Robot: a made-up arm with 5 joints.
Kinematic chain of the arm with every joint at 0, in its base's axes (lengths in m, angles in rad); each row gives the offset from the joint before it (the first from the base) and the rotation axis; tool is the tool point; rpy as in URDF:
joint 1: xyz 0 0 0.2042 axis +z
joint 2: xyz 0 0 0 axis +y
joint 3: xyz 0.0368 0 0.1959 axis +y
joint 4: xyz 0.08 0 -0.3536 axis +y
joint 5: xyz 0.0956 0 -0.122 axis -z
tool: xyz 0 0 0 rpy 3.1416 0 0
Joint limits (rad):
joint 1: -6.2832..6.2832
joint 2: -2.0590..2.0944
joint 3: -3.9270..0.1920
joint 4: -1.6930..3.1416
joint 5: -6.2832..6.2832
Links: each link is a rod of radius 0.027 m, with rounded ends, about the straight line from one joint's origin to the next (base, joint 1, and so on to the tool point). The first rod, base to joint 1, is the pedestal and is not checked.
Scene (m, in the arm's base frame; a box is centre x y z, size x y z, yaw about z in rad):
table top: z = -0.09
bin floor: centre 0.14 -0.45 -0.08 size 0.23 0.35 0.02 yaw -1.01
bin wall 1: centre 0.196 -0.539 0 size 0.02 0.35 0.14 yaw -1.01
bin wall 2: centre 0.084 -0.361 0 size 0.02 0.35 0.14 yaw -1.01
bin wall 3: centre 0.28 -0.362 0 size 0.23 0.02 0.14 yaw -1.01
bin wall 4: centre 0 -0.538 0 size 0.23 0.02 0.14 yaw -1.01
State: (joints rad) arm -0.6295 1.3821 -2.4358 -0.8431 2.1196
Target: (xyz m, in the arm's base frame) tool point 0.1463 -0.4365 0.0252
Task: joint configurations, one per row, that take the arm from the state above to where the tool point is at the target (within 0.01 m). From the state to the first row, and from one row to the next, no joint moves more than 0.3 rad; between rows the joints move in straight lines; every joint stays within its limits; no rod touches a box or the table.
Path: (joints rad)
1: -0.3491 1.1156 -2.6015 -0.8335 2.1196
2: -0.0687 0.8490 -2.7672 -0.8240 2.1196
3: 0.2117 0.5825 -2.9329 -0.8144 2.1196
4: 0.4921 0.3160 -3.0986 -0.8048 2.1196
5: 0.7726 0.0495 -3.2642 -0.7952 2.1196
6: 1.0530 -0.2171 -3.4299 -0.7857 2.1196
7: 1.3334 -0.4836 -3.5956 -0.7761 2.1196
8: 1.6138 -0.7501 -3.7613 -0.7665 2.1196
9: 1.8942 -1.0166 -3.9270 -0.7570 2.1196

